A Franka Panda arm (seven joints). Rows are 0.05 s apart.
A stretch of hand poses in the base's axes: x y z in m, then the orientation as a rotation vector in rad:
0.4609, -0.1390, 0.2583, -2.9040, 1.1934, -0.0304
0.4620, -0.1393, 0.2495, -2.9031, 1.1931, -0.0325
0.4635, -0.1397, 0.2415, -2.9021, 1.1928, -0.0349
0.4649, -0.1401, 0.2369, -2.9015, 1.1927, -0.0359
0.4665, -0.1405, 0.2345, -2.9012, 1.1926, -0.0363
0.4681, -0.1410, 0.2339, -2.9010, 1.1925, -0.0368
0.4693, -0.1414, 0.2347, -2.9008, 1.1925, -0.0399
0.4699, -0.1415, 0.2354, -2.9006, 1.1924, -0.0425
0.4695, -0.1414, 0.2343, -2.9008, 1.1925, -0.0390
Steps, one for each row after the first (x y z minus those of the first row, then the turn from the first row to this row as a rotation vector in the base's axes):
0.0011, -0.0003, -0.0088, 0.0003, -0.0016, 0.0000
0.0026, -0.0007, -0.0168, 0.0007, -0.0034, -0.0001
0.0040, -0.0011, -0.0214, 0.0010, -0.0042, -0.0002
0.0056, -0.0015, -0.0238, 0.0012, -0.0046, -0.0002
0.0072, -0.0020, -0.0244, 0.0013, -0.0050, -0.0002
0.0084, -0.0024, -0.0236, 0.0006, -0.0068, -0.0002
0.0090, -0.0025, -0.0229, 0.0002, -0.0084, -0.0002
0.0086, -0.0024, -0.0240, 0.0009, -0.0063, -0.0002

